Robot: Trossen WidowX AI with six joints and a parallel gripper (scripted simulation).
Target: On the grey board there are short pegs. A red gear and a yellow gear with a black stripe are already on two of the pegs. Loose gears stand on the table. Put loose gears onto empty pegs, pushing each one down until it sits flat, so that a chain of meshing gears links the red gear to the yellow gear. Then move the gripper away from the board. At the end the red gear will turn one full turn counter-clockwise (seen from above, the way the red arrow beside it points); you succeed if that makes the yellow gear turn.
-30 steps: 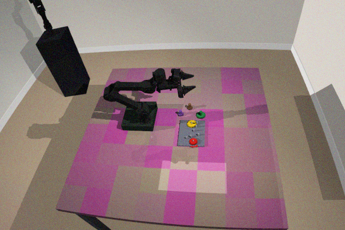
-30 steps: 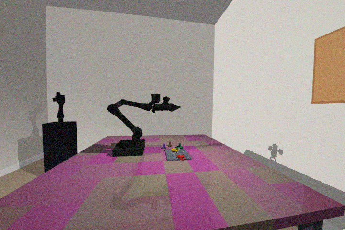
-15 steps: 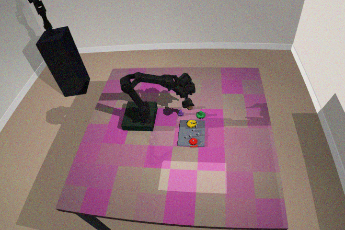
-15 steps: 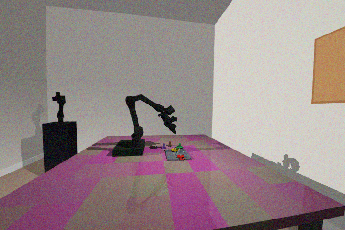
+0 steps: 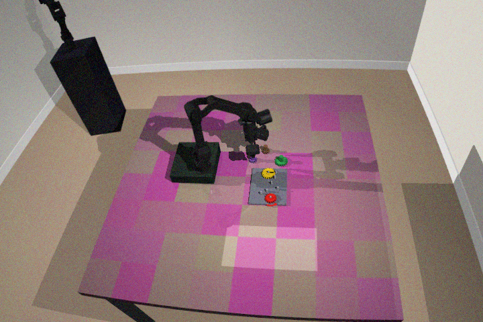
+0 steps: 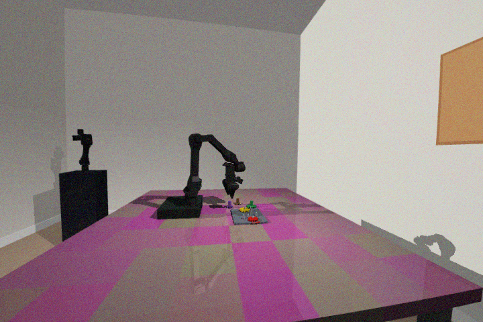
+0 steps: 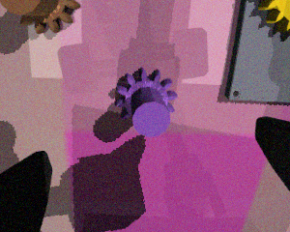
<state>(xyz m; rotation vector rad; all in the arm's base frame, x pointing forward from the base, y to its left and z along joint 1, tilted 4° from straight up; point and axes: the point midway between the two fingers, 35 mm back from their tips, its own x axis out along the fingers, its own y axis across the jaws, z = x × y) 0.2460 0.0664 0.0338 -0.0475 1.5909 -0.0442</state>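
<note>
Right now the purple gear is 5 cm below my gripper tip. The rest, counted from my gripper tip: green gear: 14 cm ahead, 3 cm to the right, 5 cm below; yellow gear: 6 cm ahead, 11 cm to the right, 5 cm below; brown gear: 7 cm ahead, 5 cm to the left, 5 cm below.
</note>
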